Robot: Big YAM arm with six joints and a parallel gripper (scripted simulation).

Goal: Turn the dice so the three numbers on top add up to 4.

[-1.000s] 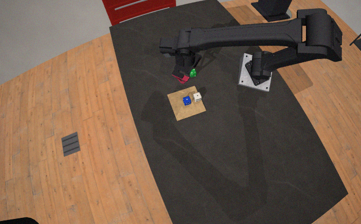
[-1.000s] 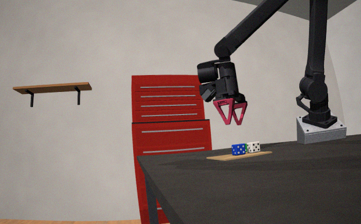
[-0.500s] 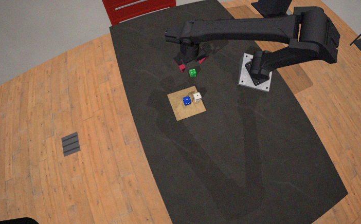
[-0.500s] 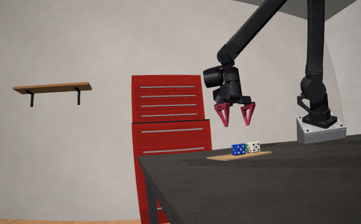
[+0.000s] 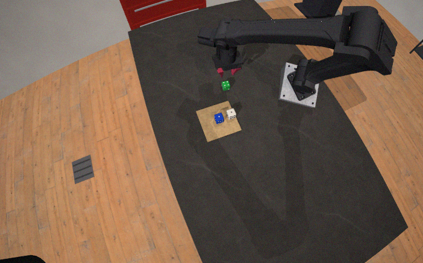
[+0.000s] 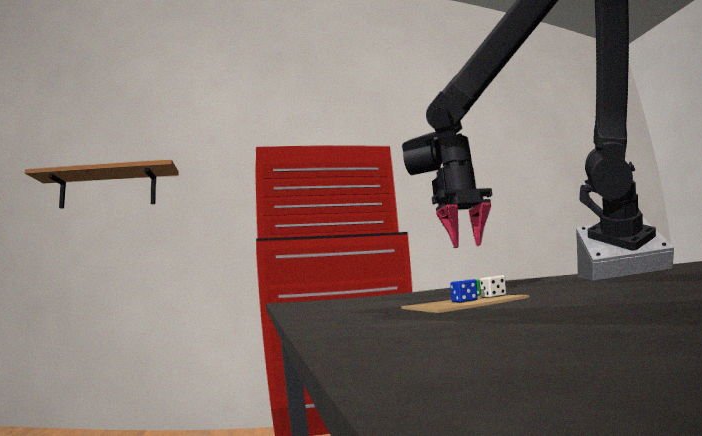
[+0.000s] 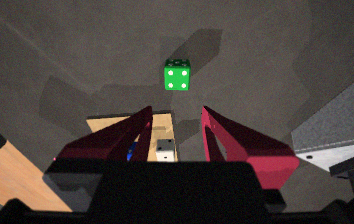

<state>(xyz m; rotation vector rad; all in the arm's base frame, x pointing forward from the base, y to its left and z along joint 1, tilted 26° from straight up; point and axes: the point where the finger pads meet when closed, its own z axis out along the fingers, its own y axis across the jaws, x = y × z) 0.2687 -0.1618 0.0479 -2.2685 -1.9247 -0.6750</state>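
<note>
Now: hand 80 mm above the green die. From my hand the other things lie so: blue die: 130 mm to the left, 90 mm ahead, 80 mm below; white die: 130 mm to the left, 80 mm below, 30 mm ahead; tan mat: 130 mm to the left, 100 mm below, 90 mm ahead.
</note>
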